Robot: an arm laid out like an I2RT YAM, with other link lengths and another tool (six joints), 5 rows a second.
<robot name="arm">
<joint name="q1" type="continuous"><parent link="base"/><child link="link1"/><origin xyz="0 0 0.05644" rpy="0 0 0"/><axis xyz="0 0 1"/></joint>
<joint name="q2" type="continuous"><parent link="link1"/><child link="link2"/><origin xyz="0.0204 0.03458 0.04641" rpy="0 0 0"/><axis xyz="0 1 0"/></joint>
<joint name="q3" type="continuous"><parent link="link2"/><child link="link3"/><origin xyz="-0.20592 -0.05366 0" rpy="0 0 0"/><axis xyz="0 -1 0"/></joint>
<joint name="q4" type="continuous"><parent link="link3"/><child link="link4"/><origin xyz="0.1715 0.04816 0.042" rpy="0 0 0"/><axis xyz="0 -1 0"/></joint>
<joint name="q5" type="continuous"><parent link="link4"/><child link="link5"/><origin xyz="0.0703 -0.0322 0.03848" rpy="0 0 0"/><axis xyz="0 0 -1"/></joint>
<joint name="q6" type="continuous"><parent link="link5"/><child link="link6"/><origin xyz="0.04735 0 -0.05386" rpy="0 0 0"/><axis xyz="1 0 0"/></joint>
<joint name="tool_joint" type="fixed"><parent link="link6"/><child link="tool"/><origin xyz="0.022 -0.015 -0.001" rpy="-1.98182 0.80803 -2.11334"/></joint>
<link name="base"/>
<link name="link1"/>
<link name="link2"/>
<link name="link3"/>
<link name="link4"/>
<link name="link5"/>
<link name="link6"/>
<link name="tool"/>
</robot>
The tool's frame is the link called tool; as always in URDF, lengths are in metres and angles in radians. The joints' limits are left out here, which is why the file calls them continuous.
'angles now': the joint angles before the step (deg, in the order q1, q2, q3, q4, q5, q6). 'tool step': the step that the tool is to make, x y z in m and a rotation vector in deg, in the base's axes. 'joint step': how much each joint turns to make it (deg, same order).
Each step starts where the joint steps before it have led.
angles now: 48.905 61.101 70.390 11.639 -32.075 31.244
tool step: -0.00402 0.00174 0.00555 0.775 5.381 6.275
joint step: -0.567 0.874 1.903 0.632 -4.676 8.196
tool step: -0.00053 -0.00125 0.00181 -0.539 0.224 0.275
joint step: -0.288 0.022 1.136 -1.638 -0.594 0.045
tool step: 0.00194 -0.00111 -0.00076 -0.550 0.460 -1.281
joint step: -0.303 -0.001 0.456 -1.463 0.900 -0.481
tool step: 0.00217 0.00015 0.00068 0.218 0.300 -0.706
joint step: -0.243 0.350 0.286 0.153 0.565 0.219
